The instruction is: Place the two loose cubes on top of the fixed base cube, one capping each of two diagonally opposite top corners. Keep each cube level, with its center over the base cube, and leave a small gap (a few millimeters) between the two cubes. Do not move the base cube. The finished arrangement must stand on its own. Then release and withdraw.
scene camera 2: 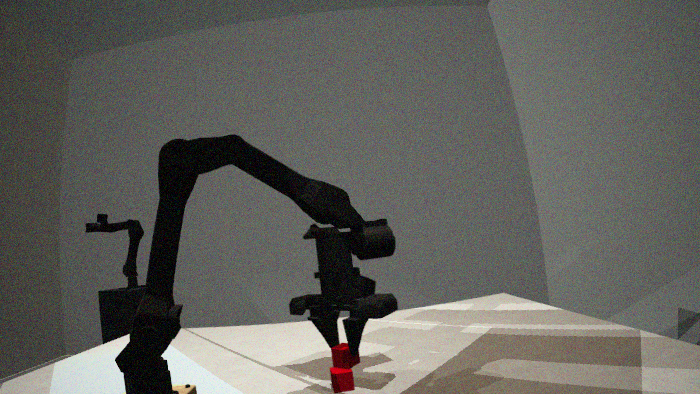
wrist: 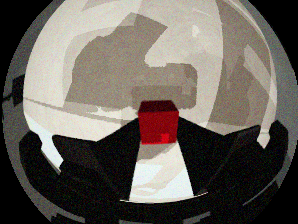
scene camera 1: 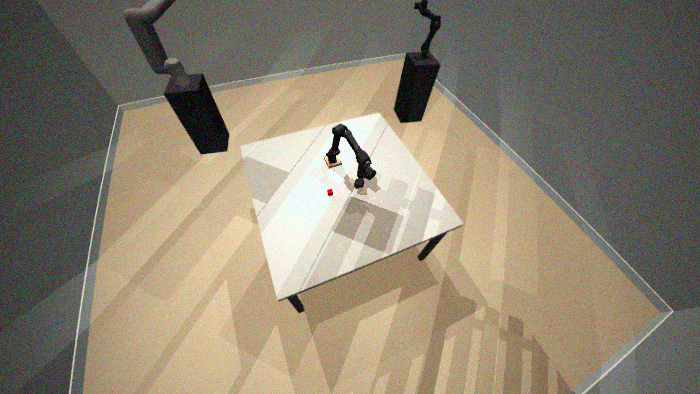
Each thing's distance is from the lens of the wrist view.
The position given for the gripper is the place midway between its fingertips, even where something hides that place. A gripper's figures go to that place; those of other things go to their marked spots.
gripper (wrist: pixel 157 121): 0.10 m
red cube (wrist: pixel 158 119): 0.08 m
